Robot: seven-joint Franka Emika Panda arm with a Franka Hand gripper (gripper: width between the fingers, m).
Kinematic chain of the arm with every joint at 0, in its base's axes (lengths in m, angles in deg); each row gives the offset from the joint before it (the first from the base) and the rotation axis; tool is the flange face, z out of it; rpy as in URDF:
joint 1: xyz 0 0 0.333 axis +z
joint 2: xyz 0 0 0 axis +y
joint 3: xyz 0 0 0.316 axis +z
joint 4: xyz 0.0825 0 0 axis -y
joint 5: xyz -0.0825 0 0.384 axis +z
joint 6: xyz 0 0 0 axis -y
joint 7: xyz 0.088 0 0 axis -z
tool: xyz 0 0 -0.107 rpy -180 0 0
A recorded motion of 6 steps. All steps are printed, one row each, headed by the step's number.
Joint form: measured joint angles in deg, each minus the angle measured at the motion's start. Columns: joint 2, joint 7, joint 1, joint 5, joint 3, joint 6, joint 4.
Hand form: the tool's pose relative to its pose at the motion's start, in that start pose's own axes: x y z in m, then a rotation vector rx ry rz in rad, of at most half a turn. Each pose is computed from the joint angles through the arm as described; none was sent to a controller.
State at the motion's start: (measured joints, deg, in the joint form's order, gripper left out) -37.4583 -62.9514 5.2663 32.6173 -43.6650 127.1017 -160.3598
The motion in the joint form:
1: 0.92 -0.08 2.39 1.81 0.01 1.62 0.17
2: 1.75 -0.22 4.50 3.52 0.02 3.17 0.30
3: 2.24 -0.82 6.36 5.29 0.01 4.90 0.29
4: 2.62 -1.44 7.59 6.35 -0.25 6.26 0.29
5: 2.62 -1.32 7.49 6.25 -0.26 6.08 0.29
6: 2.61 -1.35 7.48 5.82 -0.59 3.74 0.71
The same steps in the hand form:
1: 0.0069 -0.0023 0.0106 0.0040 0.0006 -0.0004
2: 0.0126 -0.0044 0.0201 0.0058 0.0023 0.0000
3: 0.0173 -0.0067 0.0279 0.0047 0.0112 -0.0056
4: 0.0197 -0.0066 0.0322 -0.0005 0.0189 -0.0099
5: 0.0192 -0.0065 0.0320 0.0009 0.0174 -0.0078
6: 0.0191 -0.0086 0.0320 0.0314 0.0033 -0.0122

